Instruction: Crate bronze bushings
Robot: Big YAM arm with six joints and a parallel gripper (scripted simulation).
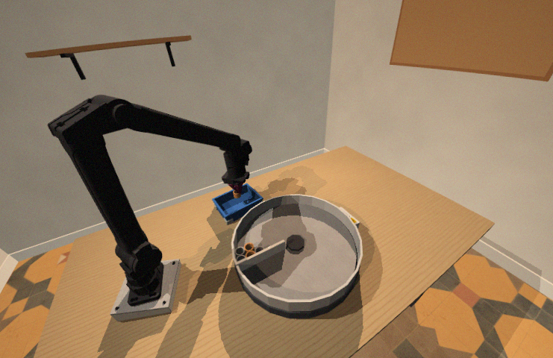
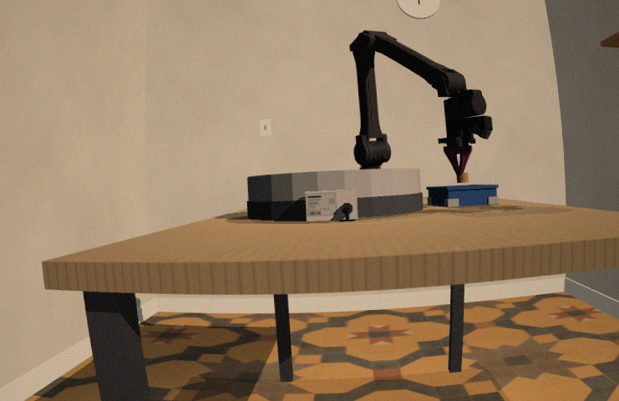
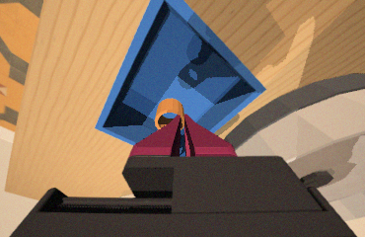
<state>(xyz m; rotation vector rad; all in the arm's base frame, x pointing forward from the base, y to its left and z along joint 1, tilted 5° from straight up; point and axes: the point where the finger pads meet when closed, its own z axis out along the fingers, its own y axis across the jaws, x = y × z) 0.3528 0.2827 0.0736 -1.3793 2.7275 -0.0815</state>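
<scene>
The blue crate lies 2 cm behind my hand and 6 cm below it. Round my hand: grey turning table: 13 cm ahead, 32 cm to the right, 3 cm below.
</scene>
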